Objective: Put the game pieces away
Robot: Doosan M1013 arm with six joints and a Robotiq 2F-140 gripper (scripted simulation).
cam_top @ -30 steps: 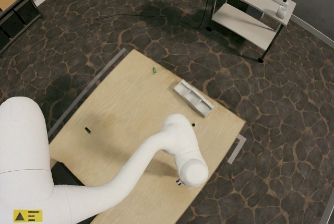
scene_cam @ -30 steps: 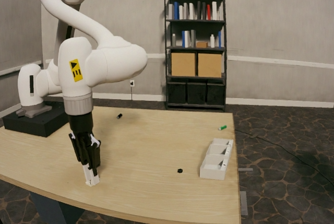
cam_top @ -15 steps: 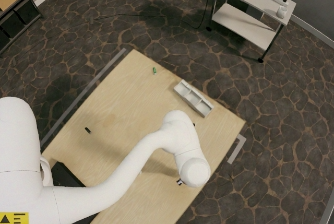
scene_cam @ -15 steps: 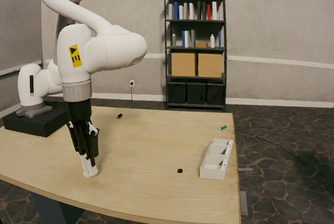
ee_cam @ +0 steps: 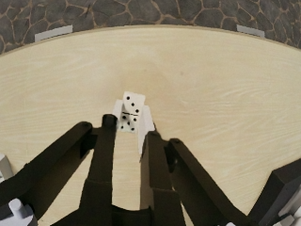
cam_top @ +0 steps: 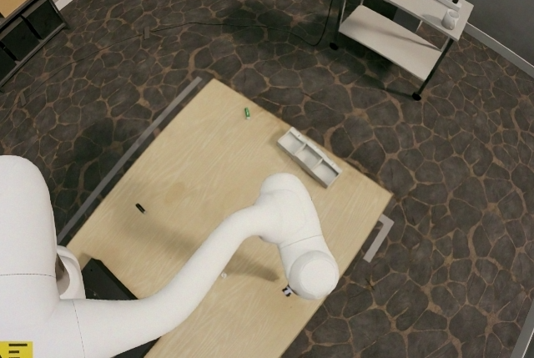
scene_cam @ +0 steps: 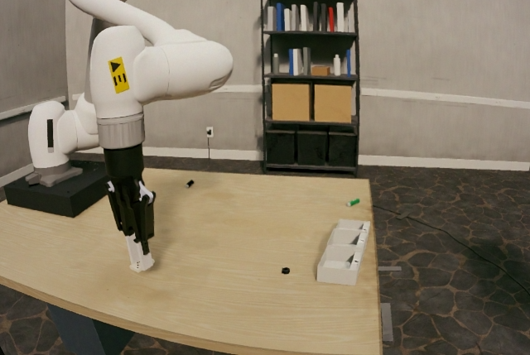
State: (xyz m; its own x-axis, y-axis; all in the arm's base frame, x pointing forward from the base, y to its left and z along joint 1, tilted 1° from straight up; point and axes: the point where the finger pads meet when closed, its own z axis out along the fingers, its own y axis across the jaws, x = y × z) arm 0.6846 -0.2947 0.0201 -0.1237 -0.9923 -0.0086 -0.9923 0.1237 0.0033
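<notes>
My hand is 35 cm short of the bin, 29 cm to the right of it and 7 cm above it. The rest, counted from my hand: small black ring (24 cm ahead, 18 cm to the left, 9 cm below); then white die (16 cm behind, 19 cm to the left, 9 cm below); then white domino (3 cm below).
</notes>
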